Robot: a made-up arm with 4 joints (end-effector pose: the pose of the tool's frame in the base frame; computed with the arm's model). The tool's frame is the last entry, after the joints.
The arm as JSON. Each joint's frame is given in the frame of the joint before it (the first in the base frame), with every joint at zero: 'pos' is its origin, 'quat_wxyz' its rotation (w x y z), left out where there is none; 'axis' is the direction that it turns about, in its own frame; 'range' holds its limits. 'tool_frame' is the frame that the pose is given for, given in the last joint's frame.
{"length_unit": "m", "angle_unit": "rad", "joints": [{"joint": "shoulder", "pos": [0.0, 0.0, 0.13], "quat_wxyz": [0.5, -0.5, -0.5, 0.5], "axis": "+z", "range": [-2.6, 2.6]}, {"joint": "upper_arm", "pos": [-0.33, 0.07, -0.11], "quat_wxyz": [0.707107, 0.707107, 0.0, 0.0], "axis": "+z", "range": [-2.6, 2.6]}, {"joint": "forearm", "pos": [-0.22, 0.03, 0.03], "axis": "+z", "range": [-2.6, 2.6]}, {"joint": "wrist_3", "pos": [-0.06, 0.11, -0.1], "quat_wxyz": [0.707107, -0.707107, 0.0, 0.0], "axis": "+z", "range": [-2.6, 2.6]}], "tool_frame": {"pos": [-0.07, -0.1, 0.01], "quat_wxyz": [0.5, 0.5, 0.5, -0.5]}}
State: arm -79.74 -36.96 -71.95 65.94
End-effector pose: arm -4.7 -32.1 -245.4 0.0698 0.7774 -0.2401 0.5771
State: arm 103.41 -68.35 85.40 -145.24
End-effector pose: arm -202.8 -144.7 653.2 0.3530 0.1224 -0.0836 0.9238
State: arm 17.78 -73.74 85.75 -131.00
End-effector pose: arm -208.3 -531.6 29.1 0.8304 0.1008 0.0282 0.5473
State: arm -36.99 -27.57 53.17 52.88
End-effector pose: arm -116.9 -451.5 -240.0 -0.1348 -0.1565 0.1568 0.9658
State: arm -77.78 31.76 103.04 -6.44
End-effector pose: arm 384.7 -62.4 -387.3 0.2577 -0.5383 0.7500 0.2851
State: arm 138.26 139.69 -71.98 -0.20
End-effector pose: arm 350.3 228.5 387.8 -0.7754 0.5209 0.1976 0.2972
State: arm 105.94 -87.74 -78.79 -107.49
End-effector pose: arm -25.6 -186.5 339.4 0.0016 -0.9511 0.2856 0.1173
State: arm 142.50 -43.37 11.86 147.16
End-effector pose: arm -137.5 173.4 497.6 0.5544 -0.0110 0.2713 0.7867
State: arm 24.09 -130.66 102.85 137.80
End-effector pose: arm -115.9 -119.0 0.2 -0.9586 0.2012 -0.1314 0.1528
